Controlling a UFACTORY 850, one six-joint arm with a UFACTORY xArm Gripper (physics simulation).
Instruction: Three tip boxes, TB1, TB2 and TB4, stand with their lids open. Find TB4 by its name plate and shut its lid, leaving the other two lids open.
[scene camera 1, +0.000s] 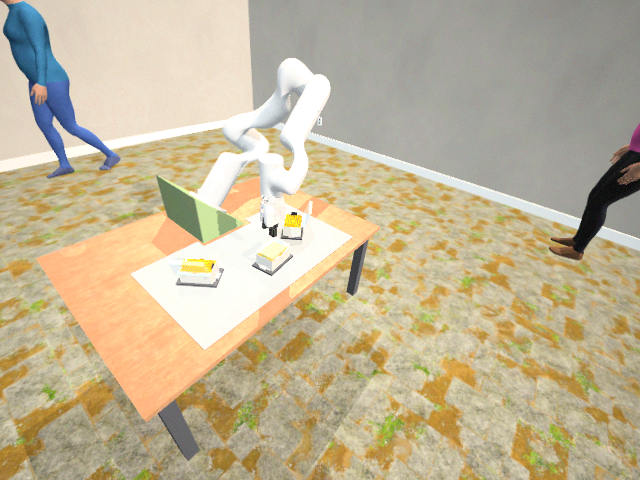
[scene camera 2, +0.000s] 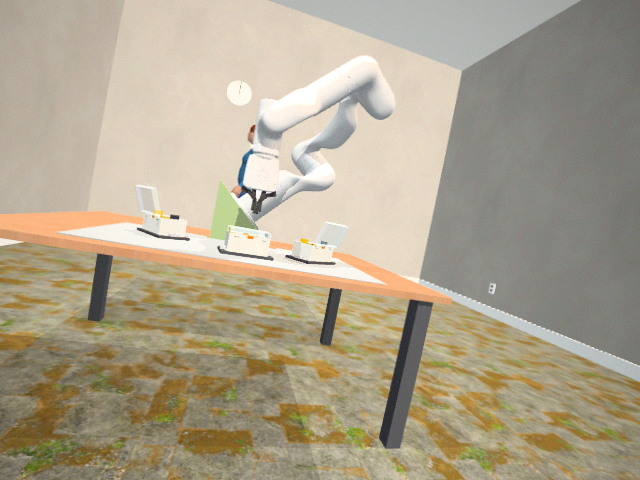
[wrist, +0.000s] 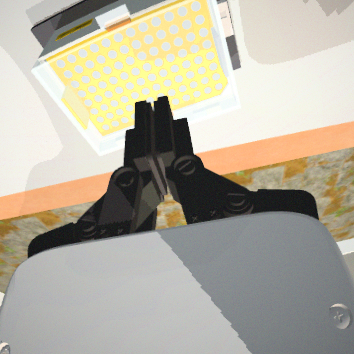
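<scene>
TB4 (scene camera 1: 269, 262) (scene camera 2: 247, 244) is the middle box; its clear lid (scene camera 1: 273, 250) (wrist: 145, 65) lies down over the yellow tips. Whether the lid is fully seated is unclear. TB2 (scene camera 1: 199, 276) (scene camera 2: 164, 226) stands at the left with its lid (scene camera 2: 148, 199) raised. TB1 (scene camera 1: 292, 231) (scene camera 2: 311, 251) stands at the right with its lid (scene camera 1: 310, 208) (scene camera 2: 333, 234) raised. No name plate is readable now. My gripper (scene camera 1: 272, 234) (scene camera 2: 256, 211) (wrist: 158, 120) is shut and empty, pointing down a little above TB4; in the wrist view its tips overlap the lid's lower part.
The boxes stand on a pale mat (scene camera 1: 206, 325) (scene camera 2: 361, 273) on the wooden table (scene camera 1: 113, 330) (scene camera 2: 413, 290). A green panel (scene camera 1: 180, 209) (scene camera 2: 222, 211) stands behind them, near the arm's base. A person in blue (scene camera 1: 43, 77) walks behind the table; another person (scene camera 1: 594, 206) shows at the right.
</scene>
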